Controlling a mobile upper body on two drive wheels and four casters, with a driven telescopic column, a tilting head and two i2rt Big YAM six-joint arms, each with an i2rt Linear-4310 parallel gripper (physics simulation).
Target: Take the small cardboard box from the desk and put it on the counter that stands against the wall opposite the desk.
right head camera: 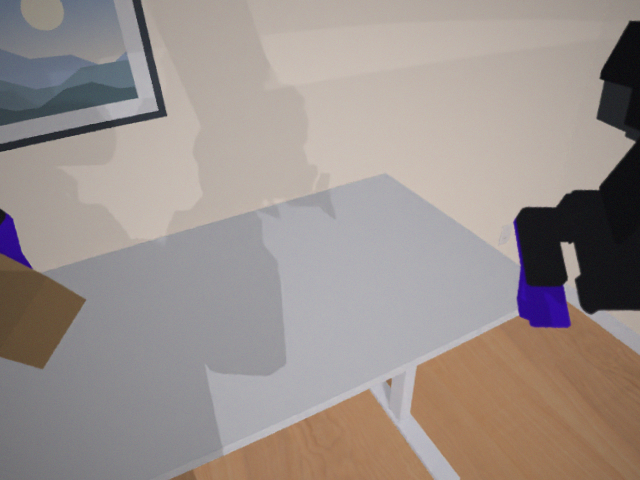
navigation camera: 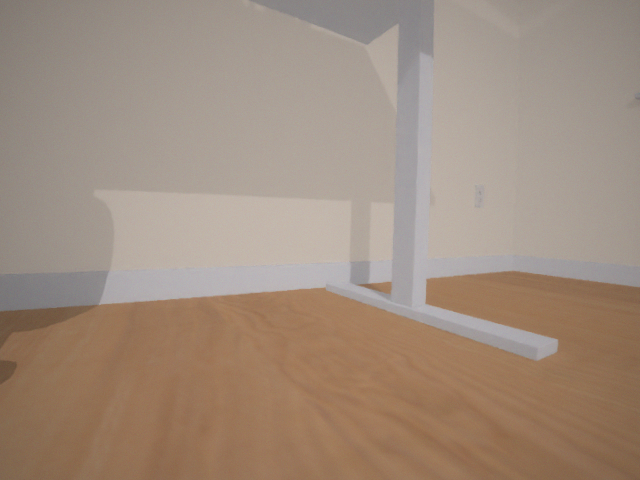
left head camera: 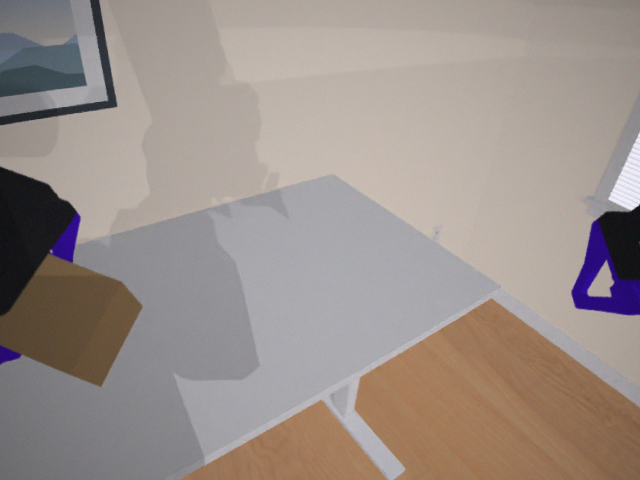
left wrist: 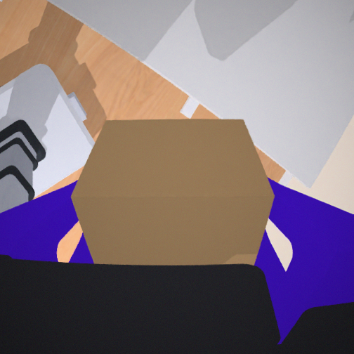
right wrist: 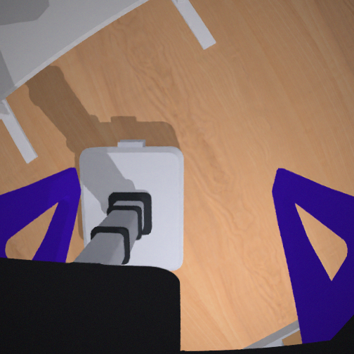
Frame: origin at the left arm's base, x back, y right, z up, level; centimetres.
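Seen in the pictures: left gripper, fingertip midpoint: (left head camera: 38, 311); right gripper, fingertip midpoint: (right head camera: 589, 308) (left head camera: 627, 298).
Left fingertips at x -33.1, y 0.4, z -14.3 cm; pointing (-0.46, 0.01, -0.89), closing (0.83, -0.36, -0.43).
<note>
A point is followed by its place in that frame.
The small cardboard box (left head camera: 77, 320) @(y 5.2, x -29.4, z -11.4 cm) (right head camera: 38, 320) @(y 6.4, x -30.0, z -13.0 cm) (left wrist: 175, 190) is brown and held up above the grey desk (left head camera: 361, 268) @(y 39.8, x -102.2, z -65.8 cm) (right head camera: 403, 268) @(y 40.1, x -102.6, z -65.8 cm) (left wrist: 280, 65). My left gripper (left wrist: 174, 177) is shut on the box, with one purple finger on each side of it. In the left head camera it is at the left edge and partly cut off. My right gripper (right wrist: 176, 178) is open, with its fingers wide apart and nothing between them. It shows at the right edge of both head views. The counter opposite the desk does not show in these views.
My white wheeled base (right wrist: 160, 175) with its grey column (right wrist: 110, 247) stands on the wooden floor (right wrist: 230, 125) beside the desk. A white desk leg (navigation camera: 410, 180) @(y 44.6, x -116.9, z -126.0 cm) with a long foot (navigation camera: 480, 330) stands near the wall. A framed picture (left head camera: 103, 62) @(y -26.2, x -122.9, z -18.6 cm) (right head camera: 149, 67) @(y -26.3, x -122.8, z -16.5 cm) hangs above the desk.
</note>
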